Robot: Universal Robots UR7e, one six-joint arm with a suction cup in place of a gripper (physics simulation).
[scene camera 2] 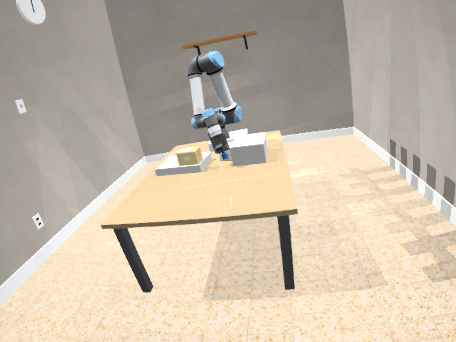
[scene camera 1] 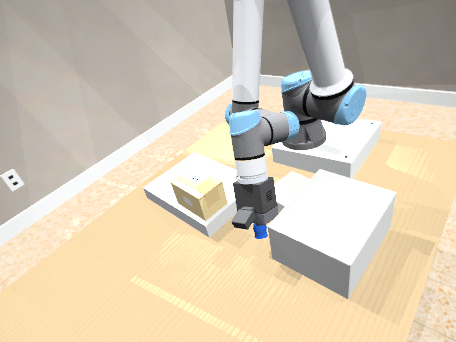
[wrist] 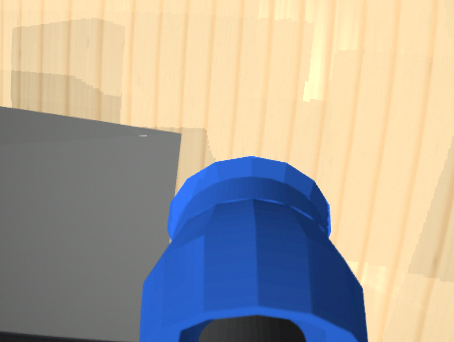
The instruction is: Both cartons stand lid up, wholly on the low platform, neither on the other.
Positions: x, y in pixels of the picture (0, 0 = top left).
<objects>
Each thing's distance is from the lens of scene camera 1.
tall white block [scene camera 1: 329, 232]: 0.75 m
white carton with tan lid [scene camera 1: 286, 188]: 0.91 m
The marked spots on the white carton with tan lid and the tall white block are 0.22 m apart.
</objects>
